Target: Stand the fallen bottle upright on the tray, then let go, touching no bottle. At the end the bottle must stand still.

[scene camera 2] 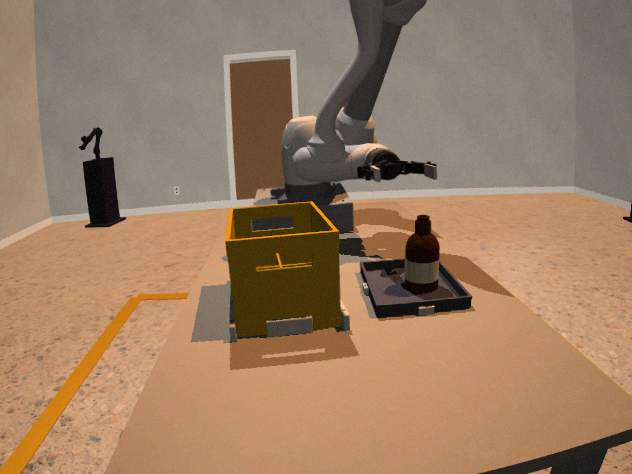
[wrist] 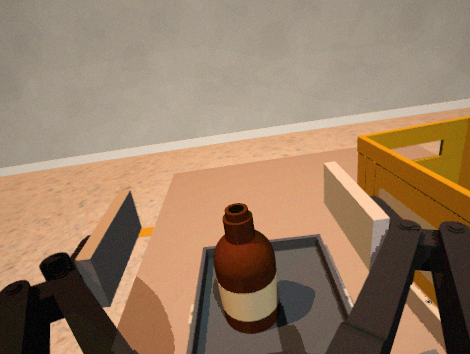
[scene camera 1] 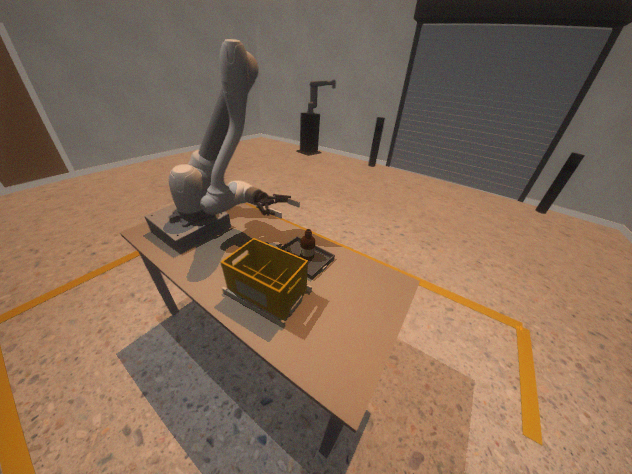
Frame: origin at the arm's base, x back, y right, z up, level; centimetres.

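Seen in the pictures: gripper, fingertip midpoint: (scene camera 2: 407, 174) (wrist: 229, 196) (scene camera 1: 290, 210); arm's base at its link origin: (scene camera 2: 308, 196) (scene camera 1: 194, 214).
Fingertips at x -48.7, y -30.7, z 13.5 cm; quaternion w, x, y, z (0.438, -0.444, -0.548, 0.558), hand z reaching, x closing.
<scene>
Pixels of each thing's top centre, then the offset from my fingertips to it. Level surfaces: height alone.
- brown bottle at its top centre: (wrist: 236, 208) (scene camera 2: 423, 216) (scene camera 1: 308, 230) dx -10.5, dy -2.4, dz -7.2 cm
- dark tray at its top centre: (wrist: 267, 300) (scene camera 2: 411, 277) (scene camera 1: 303, 253) dx -10.3, dy -0.1, dz -20.6 cm
- yellow crate at its top centre: (scene camera 2: 275, 217) (scene camera 1: 264, 261) dx -17.5, dy +26.4, dz -5.7 cm
- table at its surface level: dz -23.2 cm
The brown bottle (scene camera 1: 307, 245) (scene camera 2: 422, 257) (wrist: 246, 270) with a cream label stands upright on the dark tray (scene camera 1: 323, 266) (scene camera 2: 398, 309) (wrist: 300, 257). Its base rests on the tray floor, and its neck points up. My gripper (scene camera 1: 284, 208) (scene camera 2: 404, 171) (wrist: 229, 196) is wide open and empty. It is back from the bottle on the robot base's side and higher than the bottle, with clear space between them in both scene views. In the wrist view the bottle shows between the two finger pads but farther off, and neither pad touches it.
A yellow crate (scene camera 1: 268, 301) (scene camera 2: 285, 290) (wrist: 425, 190) with dividers stands beside the tray, held by light brackets on the table (scene camera 1: 357, 326) (scene camera 2: 408, 387) (wrist: 200, 200). The robot base (scene camera 1: 186, 232) is at the table's far end in the second scene view.
</scene>
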